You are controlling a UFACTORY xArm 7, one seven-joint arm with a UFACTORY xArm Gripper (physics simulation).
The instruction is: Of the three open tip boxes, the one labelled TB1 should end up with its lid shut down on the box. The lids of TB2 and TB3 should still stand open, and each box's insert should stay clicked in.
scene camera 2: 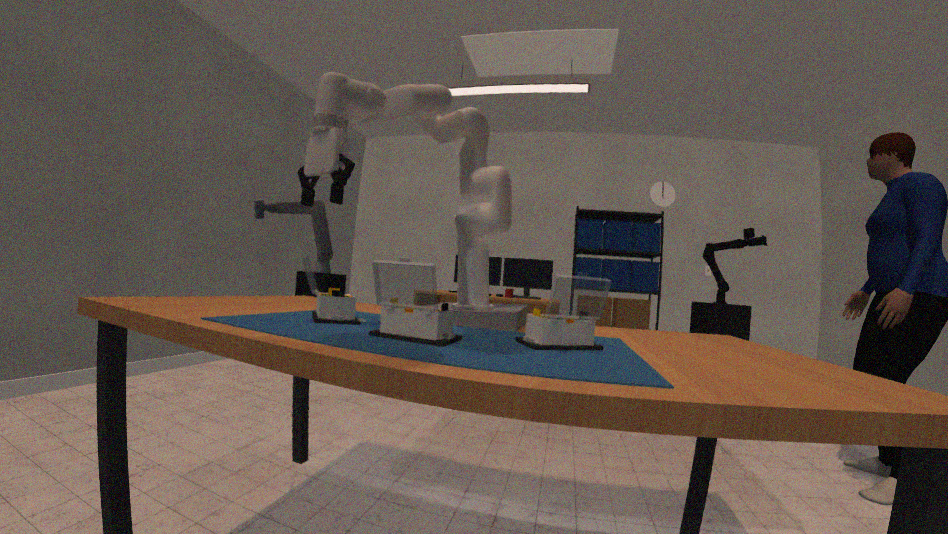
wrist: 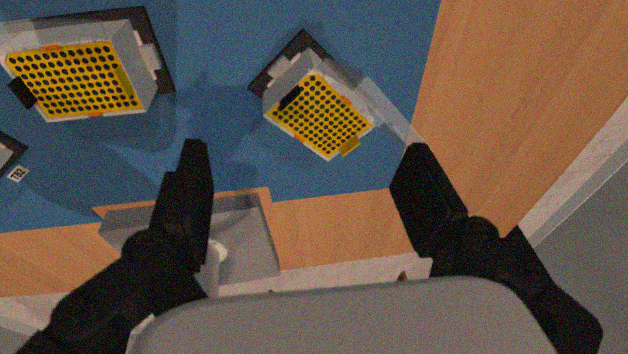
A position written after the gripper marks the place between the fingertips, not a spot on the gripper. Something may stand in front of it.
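Scene camera 2 shows the gripper [scene camera 2: 321, 204] together with a clear lid [scene camera 2: 403, 284], a tip box [scene camera 2: 541, 333] and a blue mat [scene camera 2: 493, 350]. In the wrist view the gripper [wrist: 309, 165] is visible too, and so are the blue mat [wrist: 74, 165], a clear lid [wrist: 357, 87], a yellow insert [wrist: 88, 78] and a yellow insert [wrist: 313, 110].
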